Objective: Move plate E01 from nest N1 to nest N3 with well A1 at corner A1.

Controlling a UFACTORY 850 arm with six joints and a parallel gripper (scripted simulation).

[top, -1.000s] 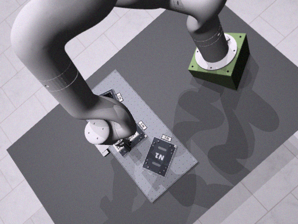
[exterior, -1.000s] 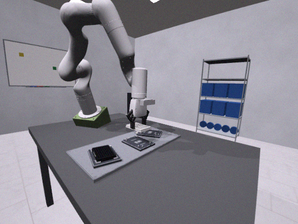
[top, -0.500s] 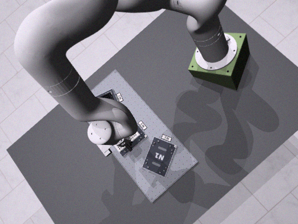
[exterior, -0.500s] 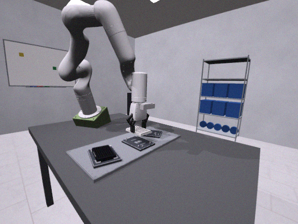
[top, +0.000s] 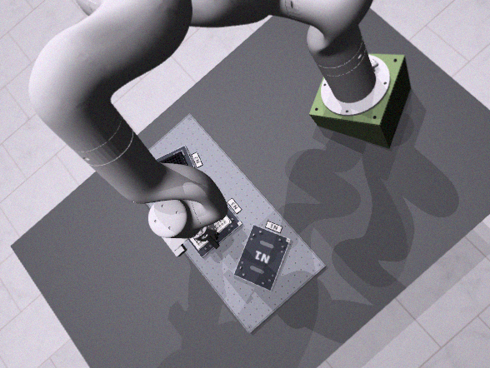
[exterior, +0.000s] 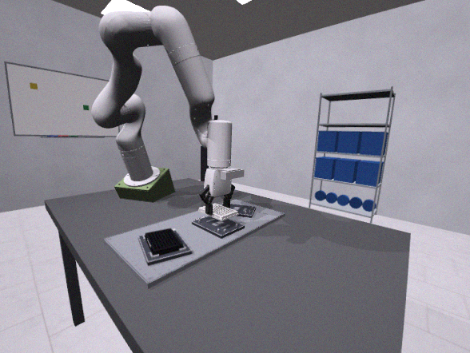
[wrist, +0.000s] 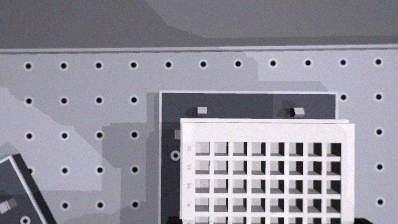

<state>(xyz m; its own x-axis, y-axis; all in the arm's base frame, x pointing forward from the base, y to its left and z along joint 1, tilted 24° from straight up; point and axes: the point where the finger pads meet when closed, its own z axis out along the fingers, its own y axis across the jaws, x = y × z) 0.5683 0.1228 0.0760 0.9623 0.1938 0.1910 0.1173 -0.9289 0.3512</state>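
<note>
My gripper is now 70 mm above the nest N3. Also, from my hand: dark nest N1: 170 mm to the left, 80 mm behind, 70 mm below; white well plate E01: 10 mm below; black plate E07: 220 mm to the right, 50 mm below, 20 mm ahead.
</note>
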